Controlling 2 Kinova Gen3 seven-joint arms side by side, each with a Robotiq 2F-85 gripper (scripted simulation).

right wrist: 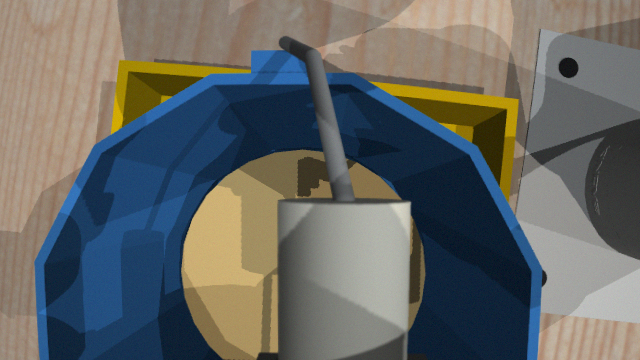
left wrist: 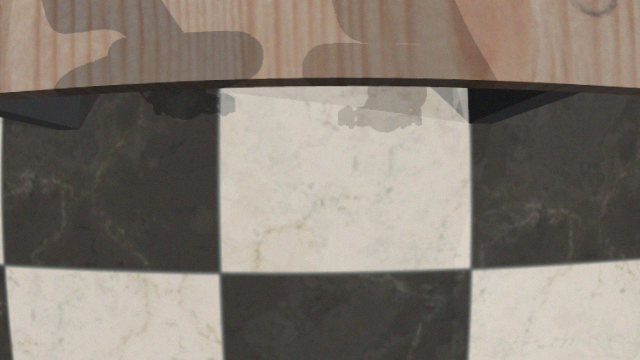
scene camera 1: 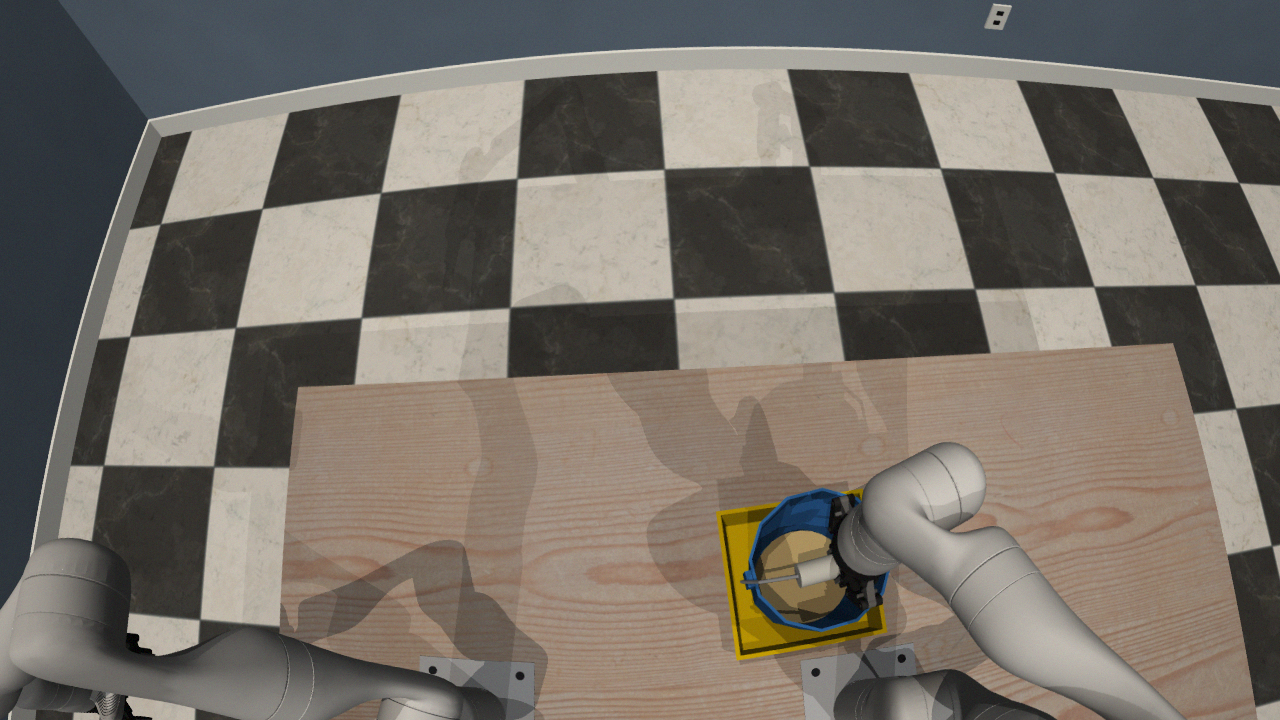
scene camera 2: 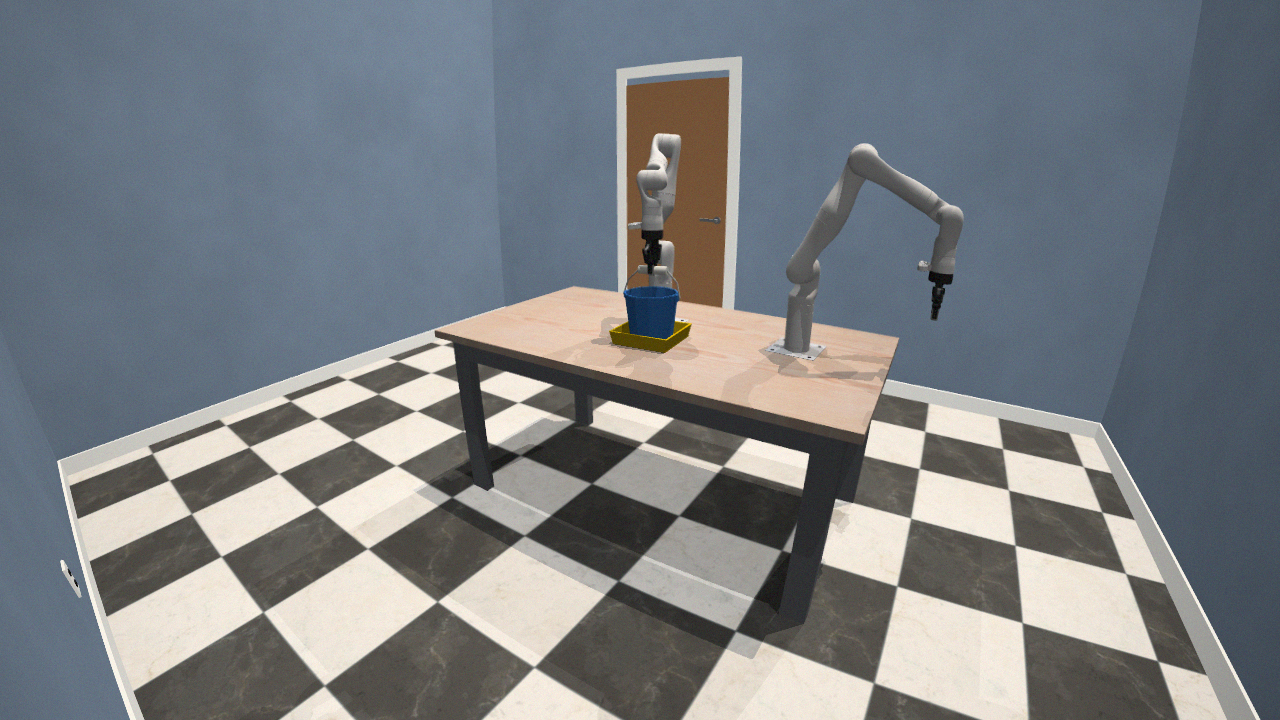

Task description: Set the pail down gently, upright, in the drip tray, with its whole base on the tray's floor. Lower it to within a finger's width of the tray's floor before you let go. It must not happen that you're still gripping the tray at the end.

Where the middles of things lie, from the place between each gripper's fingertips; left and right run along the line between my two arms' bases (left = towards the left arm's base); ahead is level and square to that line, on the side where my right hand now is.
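There's a yellow drip tray (scene camera 1: 755, 635) that sits 240 mm below my right hand, 20 mm ahead of it and 10 mm to the left of it. Then there's the blue pail (scene camera 2: 654, 317), and my right gripper (scene camera 1: 838, 566) is 100 mm above it, 10 mm short of it and 10 mm to the right of it.
Counting from my left hand, the yellow drip tray is 93 cm to the right of it, 22 cm ahead of it and 18 cm below it. The blue pail is 21 cm ahead of that same left hand, 5 cm below it and 93 cm to the right of it.
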